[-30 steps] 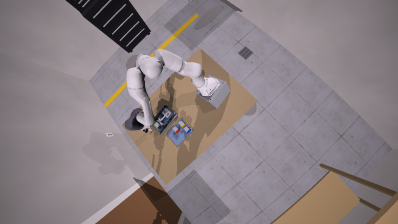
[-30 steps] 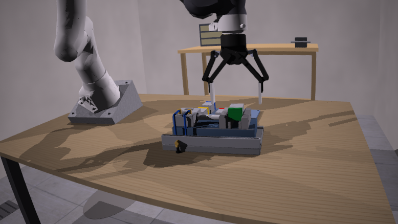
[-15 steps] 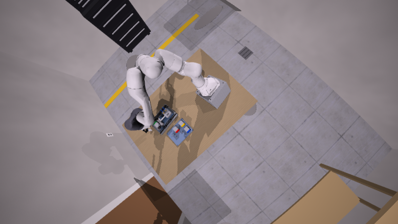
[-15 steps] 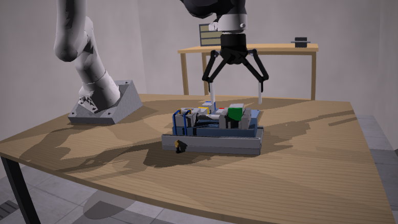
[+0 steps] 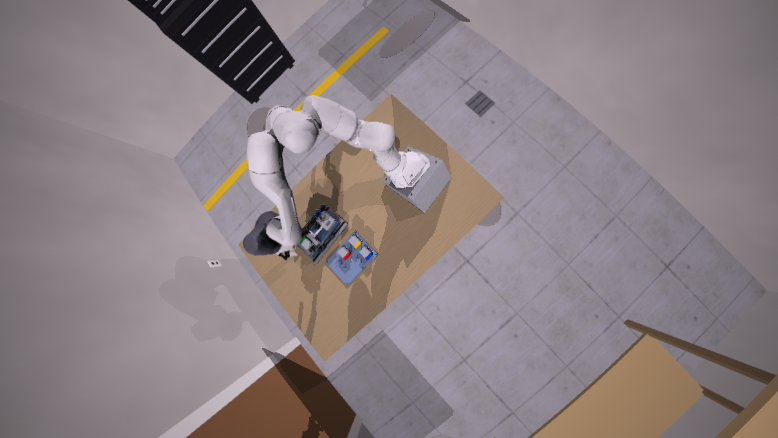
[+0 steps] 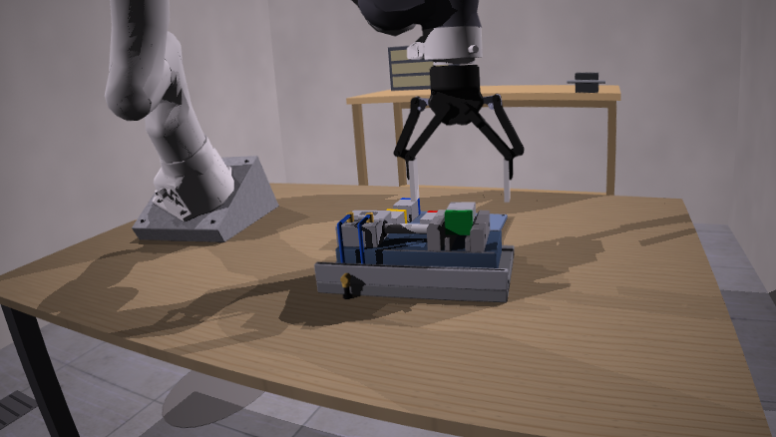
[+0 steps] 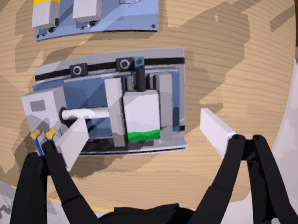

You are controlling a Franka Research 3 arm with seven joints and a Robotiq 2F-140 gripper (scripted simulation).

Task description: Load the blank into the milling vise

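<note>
Now: hand 4 cm above the green-ended blank. The rest, counted from my hand: work stop rod 5 cm to the left, 5 cm below, 1 cm behind; then fixed jaw 6 cm below, 3 cm ahead, 1 cm to the left; then milling vise 10 cm below, 7 cm behind, 1 cm to the right.
</note>
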